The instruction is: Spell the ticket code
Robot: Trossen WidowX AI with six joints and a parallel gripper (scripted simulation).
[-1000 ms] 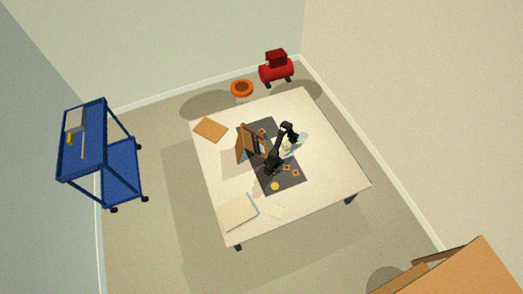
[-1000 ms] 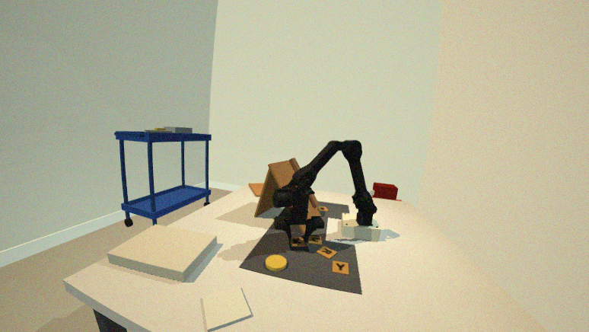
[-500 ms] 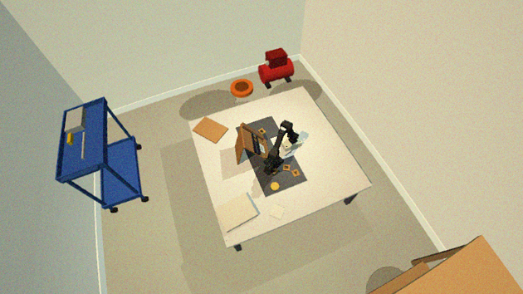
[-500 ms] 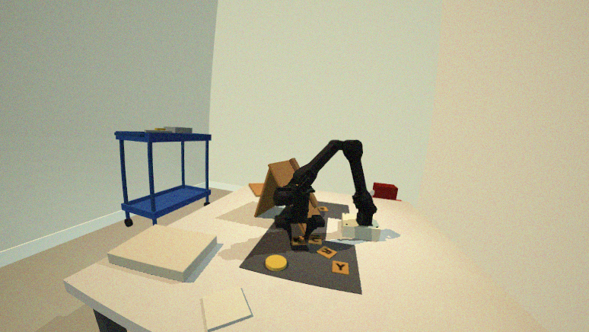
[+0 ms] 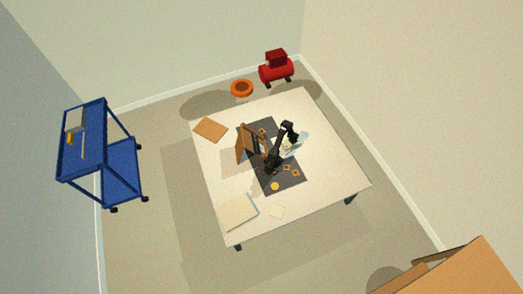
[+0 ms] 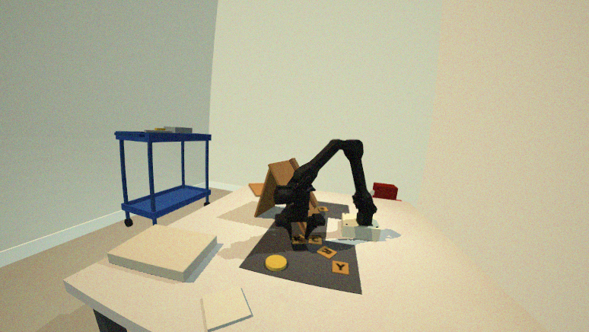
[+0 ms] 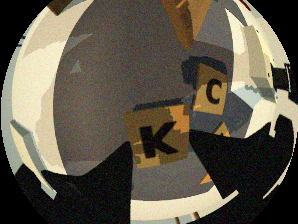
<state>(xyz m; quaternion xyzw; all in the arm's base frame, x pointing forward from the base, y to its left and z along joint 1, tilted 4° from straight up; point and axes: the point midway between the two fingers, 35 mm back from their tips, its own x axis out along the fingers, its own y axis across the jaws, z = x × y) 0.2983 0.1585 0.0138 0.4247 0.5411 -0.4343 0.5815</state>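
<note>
The white ticket is 210 mm to the right of my gripper tip and 60 mm above it. Also, from my gripper tip: pale pad 160 mm ahead, 320 mm to the left, 30 mm below; then yellow disc 60 mm ahead, 120 mm to the left, 20 mm below; then dark mat 100 mm behind, 190 mm to the right, 30 mm below.
</note>
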